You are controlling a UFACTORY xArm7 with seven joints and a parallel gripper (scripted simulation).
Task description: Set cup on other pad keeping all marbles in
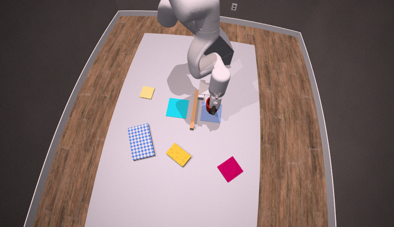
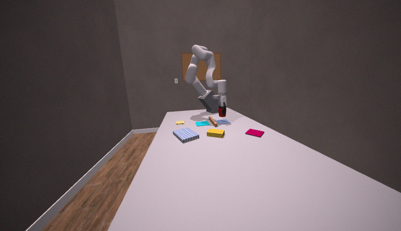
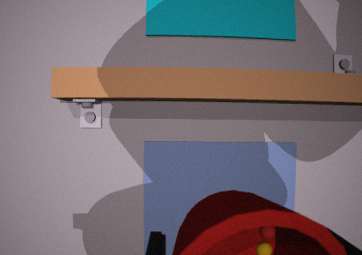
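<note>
The cyan pad lies 180 mm to the right of my hand, 110 mm below it and 40 mm behind it. The rest, counted from my hand: wooden rail (90 mm to the right, 90 mm below, 20 mm behind); red cup (20 mm below); light blue pad (110 mm below).
</note>
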